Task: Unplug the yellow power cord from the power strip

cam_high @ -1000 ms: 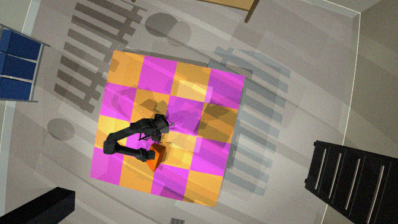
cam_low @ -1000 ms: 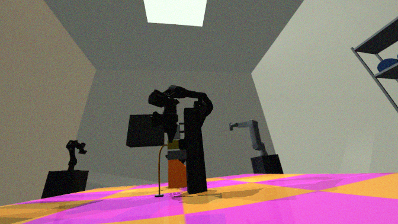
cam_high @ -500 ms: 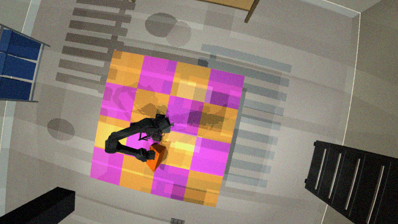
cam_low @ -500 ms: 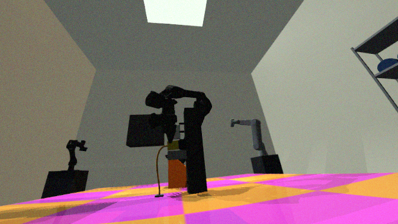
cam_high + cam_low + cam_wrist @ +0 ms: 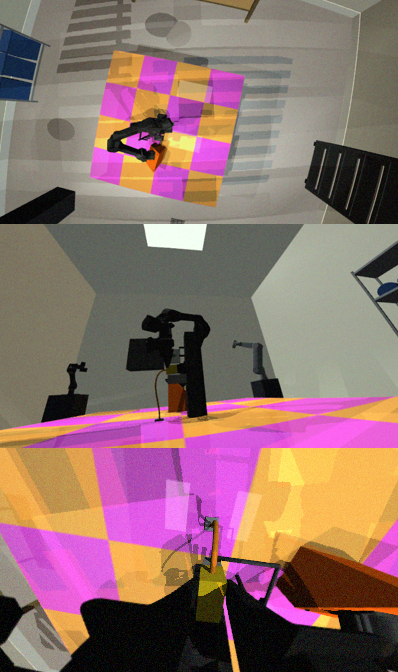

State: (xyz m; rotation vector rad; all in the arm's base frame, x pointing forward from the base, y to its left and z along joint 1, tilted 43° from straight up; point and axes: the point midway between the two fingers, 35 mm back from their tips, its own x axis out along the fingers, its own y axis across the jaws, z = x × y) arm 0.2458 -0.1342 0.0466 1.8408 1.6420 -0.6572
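My gripper tip is now 40 mm to the right of the yellow plug.
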